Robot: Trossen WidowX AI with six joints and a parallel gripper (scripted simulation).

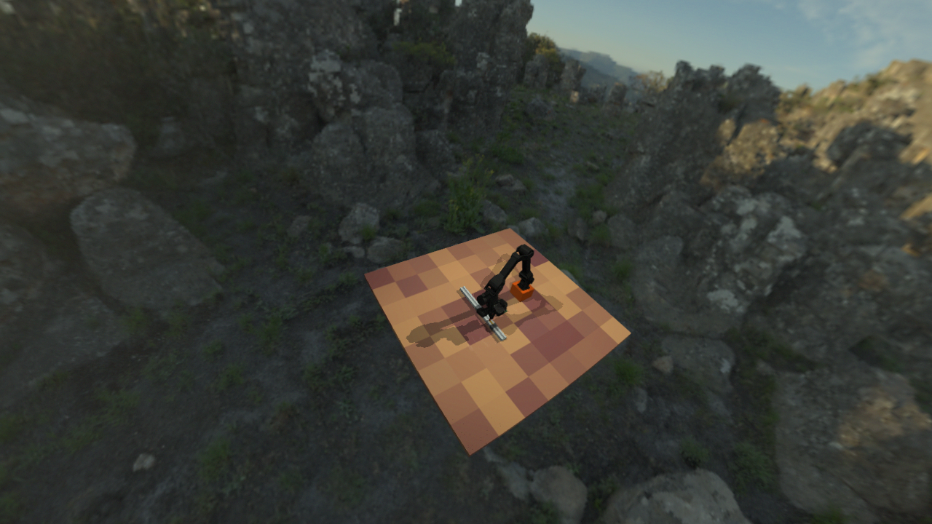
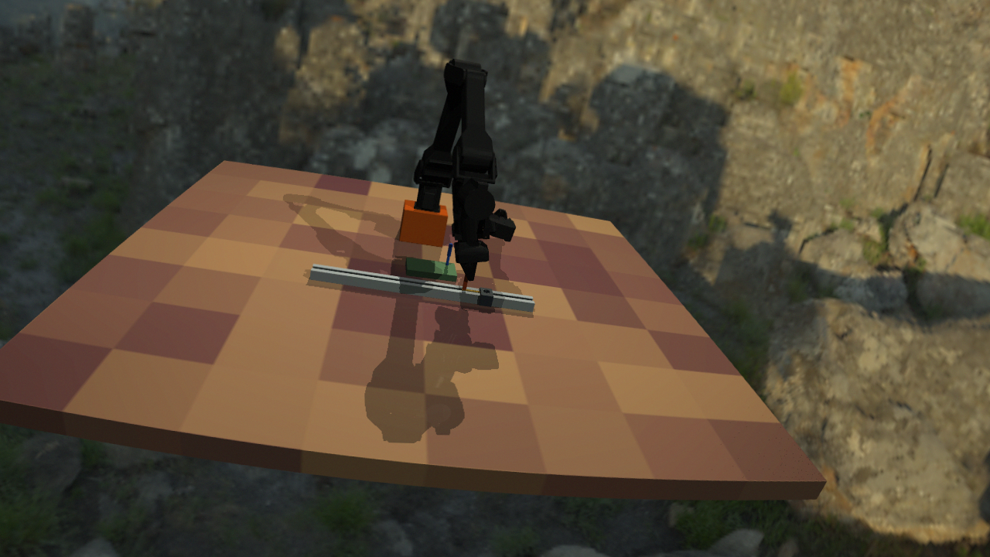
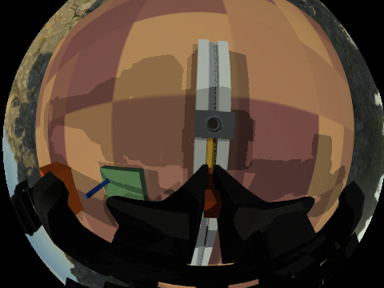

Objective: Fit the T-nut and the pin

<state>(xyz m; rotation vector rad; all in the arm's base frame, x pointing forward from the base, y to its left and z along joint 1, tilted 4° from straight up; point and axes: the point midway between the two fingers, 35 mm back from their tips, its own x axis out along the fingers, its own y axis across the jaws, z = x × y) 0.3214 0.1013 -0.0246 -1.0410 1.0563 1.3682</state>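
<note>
Right now my gripper tip is 2 cm to the right of the brass T-nut. From my gripper tip the other things lie so: green tray: 12 cm behind, 6 cm to the right, 4 cm below; then blue pin: 13 cm behind, 5 cm to the right, 2 cm below.
</note>
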